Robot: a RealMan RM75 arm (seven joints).
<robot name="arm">
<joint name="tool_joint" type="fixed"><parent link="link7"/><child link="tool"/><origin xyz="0 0 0" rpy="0 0 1.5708"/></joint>
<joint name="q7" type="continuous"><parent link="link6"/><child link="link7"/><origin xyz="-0.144 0 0" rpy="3.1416 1.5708 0"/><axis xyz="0 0 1"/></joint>
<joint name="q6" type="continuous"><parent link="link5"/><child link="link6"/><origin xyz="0 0 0" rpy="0 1.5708 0"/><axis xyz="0 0 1"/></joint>
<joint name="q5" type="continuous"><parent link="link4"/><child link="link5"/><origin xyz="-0.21 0 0" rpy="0 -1.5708 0"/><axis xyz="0 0 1"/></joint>
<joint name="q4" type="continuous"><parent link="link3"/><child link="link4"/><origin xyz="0 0 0" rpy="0 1.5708 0"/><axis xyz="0 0 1"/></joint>
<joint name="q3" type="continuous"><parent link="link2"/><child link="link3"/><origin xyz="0 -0.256 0" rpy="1.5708 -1.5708 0"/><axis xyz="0 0 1"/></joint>
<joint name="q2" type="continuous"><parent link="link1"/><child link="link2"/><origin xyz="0 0 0" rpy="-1.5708 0 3.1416"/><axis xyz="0 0 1"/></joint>
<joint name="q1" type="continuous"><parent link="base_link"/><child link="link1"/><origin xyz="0 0 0.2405" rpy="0 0 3.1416"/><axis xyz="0 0 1"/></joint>
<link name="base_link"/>
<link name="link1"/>
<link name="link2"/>
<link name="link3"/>
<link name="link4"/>
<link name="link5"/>
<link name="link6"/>
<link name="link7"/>
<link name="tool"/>
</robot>
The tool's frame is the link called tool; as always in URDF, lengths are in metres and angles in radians. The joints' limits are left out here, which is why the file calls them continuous.
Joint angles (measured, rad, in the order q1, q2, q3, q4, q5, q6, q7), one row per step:
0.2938 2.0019 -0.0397 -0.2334 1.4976 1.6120 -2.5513
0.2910 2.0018 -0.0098 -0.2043 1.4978 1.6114 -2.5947
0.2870 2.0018 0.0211 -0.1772 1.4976 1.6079 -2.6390
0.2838 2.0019 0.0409 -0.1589 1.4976 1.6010 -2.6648
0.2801 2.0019 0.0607 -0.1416 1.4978 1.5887 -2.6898
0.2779 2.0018 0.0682 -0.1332 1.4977 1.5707 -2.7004
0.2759 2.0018 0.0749 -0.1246 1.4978 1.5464 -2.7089
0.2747 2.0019 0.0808 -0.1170 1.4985 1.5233 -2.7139
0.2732 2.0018 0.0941 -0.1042 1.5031 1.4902 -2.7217
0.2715 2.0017 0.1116 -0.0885 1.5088 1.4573 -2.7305
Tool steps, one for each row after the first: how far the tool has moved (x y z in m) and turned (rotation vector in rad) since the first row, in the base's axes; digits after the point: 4 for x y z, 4 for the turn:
0.0014 -0.0019 -0.0018 0.0326 -0.0050 -0.0129
0.0034 -0.0040 -0.0032 0.0658 -0.0133 -0.0304
0.0052 -0.0053 -0.0045 0.0846 -0.0160 -0.0472
0.0079 -0.0066 -0.0058 0.1018 -0.0199 -0.0698
0.0108 -0.0068 -0.0072 0.1040 -0.0228 -0.0917
0.0143 -0.0069 -0.0091 0.1028 -0.0245 -0.1190
0.0175 -0.0067 -0.0108 0.1006 -0.0235 -0.1444
0.0224 -0.0065 -0.0125 0.1039 -0.0184 -0.1836
0.0273 -0.0066 -0.0143 0.1103 -0.0095 -0.2247

